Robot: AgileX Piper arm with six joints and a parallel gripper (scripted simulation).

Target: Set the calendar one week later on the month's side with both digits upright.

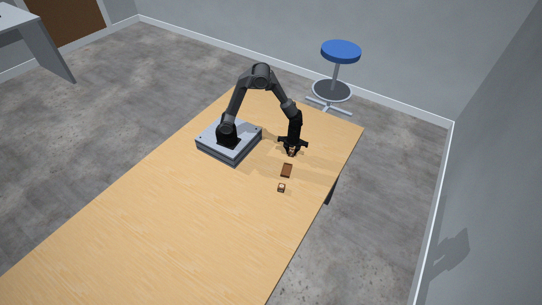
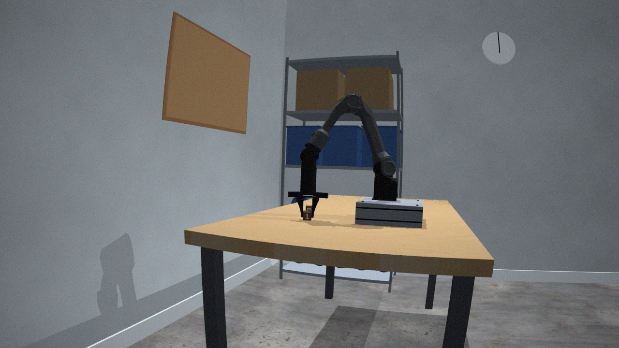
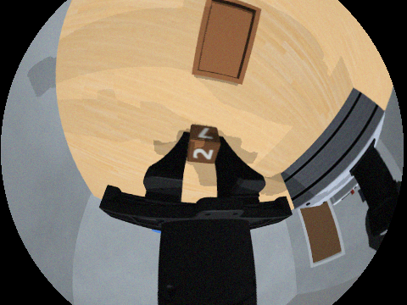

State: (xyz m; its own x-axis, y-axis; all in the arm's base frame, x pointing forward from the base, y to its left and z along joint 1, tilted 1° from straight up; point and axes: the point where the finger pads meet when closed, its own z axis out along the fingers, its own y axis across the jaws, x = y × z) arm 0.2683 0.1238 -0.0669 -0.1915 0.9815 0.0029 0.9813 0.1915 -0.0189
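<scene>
My gripper is now 210 mm to the left of the brown digit cube and 40 mm short of it. Also, from my hand: brown tray (110 mm to the right, 20 mm ahead, 10 mm below).
</scene>
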